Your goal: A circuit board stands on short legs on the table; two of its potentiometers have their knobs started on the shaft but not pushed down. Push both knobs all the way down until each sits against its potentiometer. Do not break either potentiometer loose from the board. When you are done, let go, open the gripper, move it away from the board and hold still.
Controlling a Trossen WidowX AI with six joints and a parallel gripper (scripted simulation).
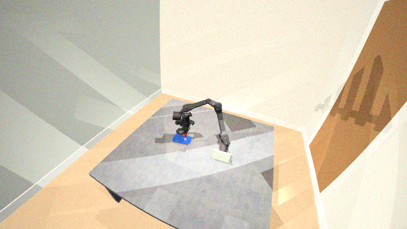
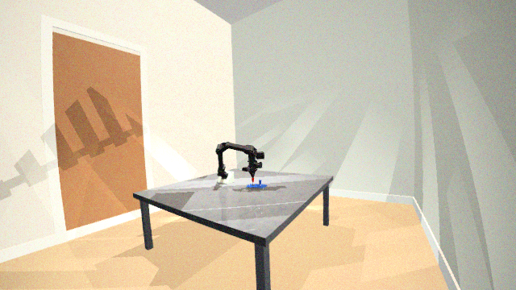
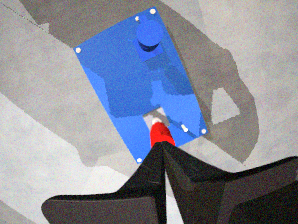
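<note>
The blue knob is 80 mm ahead of my gripper tip, 30 mm to the right of it and 20 mm below it. From my gripper tip the other things lie so: red knob (20 mm below).
</note>
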